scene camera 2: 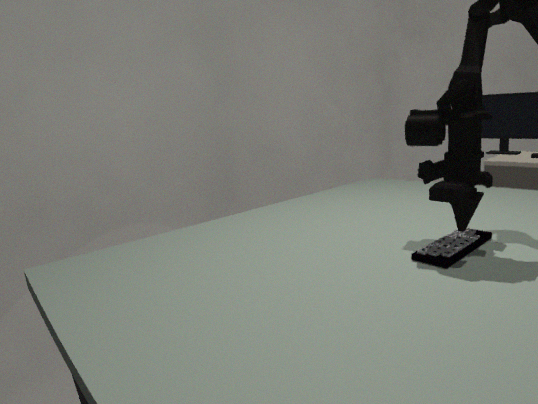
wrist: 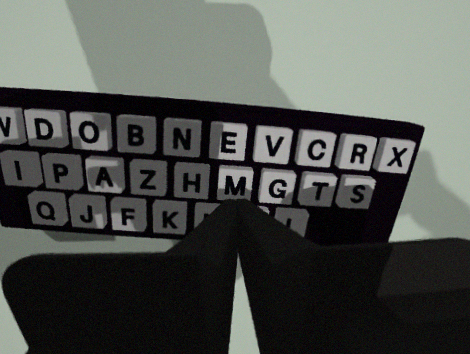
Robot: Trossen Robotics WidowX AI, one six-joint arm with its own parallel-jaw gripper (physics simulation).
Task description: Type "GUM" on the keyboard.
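Frame: origin at the arm's base, x ahead, y left, z up, level; centimetres.
Seen in the pictures: gripper, fingertip midpoint: (scene camera 2: 461, 231) (wrist: 235, 209).
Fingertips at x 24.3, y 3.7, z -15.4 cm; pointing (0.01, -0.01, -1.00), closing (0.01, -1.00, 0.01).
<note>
Offsets run from my fingertips to a thing's top centre. Level surfaces: height alone.
The black keyboard {dx +0.6, dy +1.4, dz -1.3 cm} (scene camera 2: 446, 249) (wrist: 350, 227) with grey letter keys lies flat on the pale green table. My gripper (scene camera 2: 463, 230) (wrist: 235, 209) is shut with nothing between its fingers and points down at the keyboard. In the wrist view its tips are at the lower edge of the M key {dx +0.5, dy +0.0, dz -1.3 cm} (wrist: 234, 186); whether they touch it I cannot tell. The G key {dx +0.3, dy -1.9, dz -1.3 cm} (wrist: 277, 188) is just right of M. The fingers hide most of the U and Y keys in the bottom row; a sliver of the U key {dx -1.3, dy +1.1, dz -1.3 cm} (wrist: 204, 216) shows left of the tips.
The pale green table {dz -3.1 cm} (scene camera 2: 250, 310) has its left edge and far edge in the scene view. A dark monitor (scene camera 2: 512, 116) stands on a light desk (scene camera 2: 510, 162) behind the arm at the right. Shadows of the arm fall across the keyboard and the table around it.
</note>
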